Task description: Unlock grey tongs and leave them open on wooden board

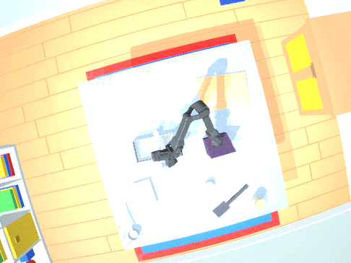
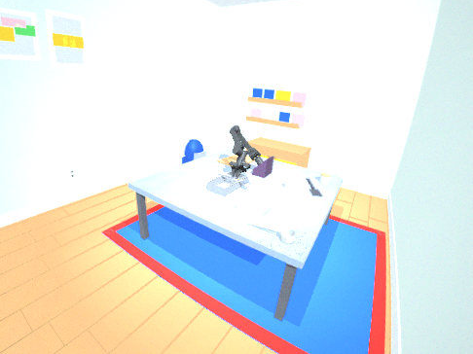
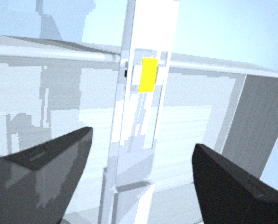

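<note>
My gripper tip is 3 cm to the right of the yellow lock piece. Round my gripper tip: roasting tin 4 cm to the right, 4 cm below, 2 cm ahead; white slab 27 cm to the left, 18 cm ahead, 6 cm below; wooden board 53 cm behind, 30 cm to the right, 6 cm below.
</note>
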